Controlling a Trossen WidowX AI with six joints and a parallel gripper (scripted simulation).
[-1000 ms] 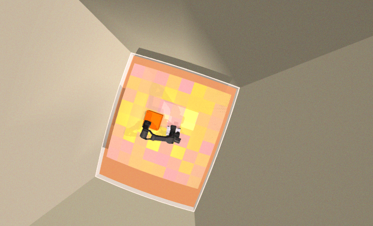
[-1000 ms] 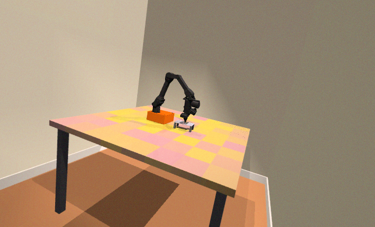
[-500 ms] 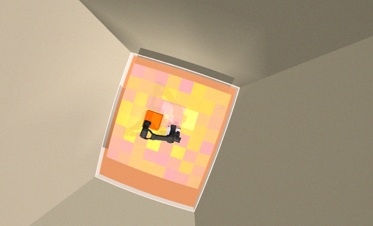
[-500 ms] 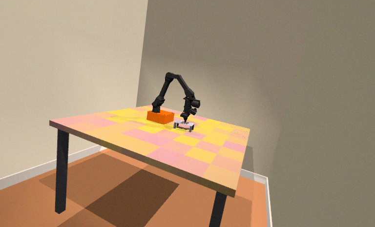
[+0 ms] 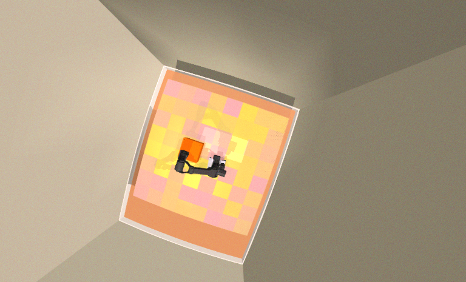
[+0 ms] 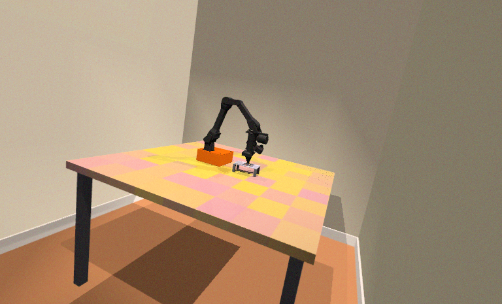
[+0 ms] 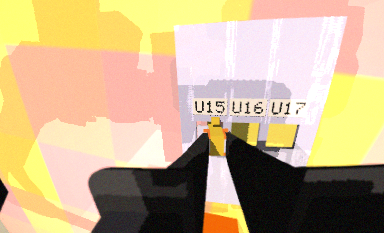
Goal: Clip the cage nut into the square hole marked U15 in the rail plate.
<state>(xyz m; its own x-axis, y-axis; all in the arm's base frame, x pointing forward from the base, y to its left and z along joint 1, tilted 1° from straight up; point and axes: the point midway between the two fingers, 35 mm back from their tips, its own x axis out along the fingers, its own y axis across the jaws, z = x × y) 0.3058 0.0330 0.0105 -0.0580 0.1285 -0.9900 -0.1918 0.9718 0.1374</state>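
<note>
Now: gripper tip 1 cm above the cage nut.
</note>
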